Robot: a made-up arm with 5 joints.
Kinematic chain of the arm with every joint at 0, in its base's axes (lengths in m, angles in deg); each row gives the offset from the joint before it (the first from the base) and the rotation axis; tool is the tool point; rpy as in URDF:
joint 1: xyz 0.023 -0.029 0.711 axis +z
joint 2: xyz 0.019 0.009 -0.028 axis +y
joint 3: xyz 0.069 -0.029 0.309 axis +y
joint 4: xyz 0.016 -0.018 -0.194 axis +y
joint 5: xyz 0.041 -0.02 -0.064 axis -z
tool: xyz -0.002 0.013 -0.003 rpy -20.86 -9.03 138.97
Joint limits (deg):
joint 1: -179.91..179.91
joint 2: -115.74..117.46
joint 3: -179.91..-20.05
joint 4: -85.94..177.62
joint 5: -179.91..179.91
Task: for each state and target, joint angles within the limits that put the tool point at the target. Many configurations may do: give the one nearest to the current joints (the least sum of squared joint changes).
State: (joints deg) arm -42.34 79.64 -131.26 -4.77 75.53
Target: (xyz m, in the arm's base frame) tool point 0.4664 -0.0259 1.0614
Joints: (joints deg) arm 7.21 39.02 -153.99 -23.96 74.40
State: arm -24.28 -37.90 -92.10 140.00 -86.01
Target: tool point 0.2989 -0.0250 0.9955
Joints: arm 13.14 -0.70 -107.25 126.00 -84.85
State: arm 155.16 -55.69 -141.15 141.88 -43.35
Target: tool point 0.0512 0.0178 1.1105
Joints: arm 169.42 -36.59 -127.02 143.14 -50.04
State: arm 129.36 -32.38 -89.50 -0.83 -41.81
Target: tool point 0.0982 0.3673 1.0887
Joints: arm 86.32 15.12 -123.45 1.27 -41.43
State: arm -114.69 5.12 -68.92 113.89 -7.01
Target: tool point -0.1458 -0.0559 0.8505
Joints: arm -155.53 -10.74 -49.07 120.43 -8.31
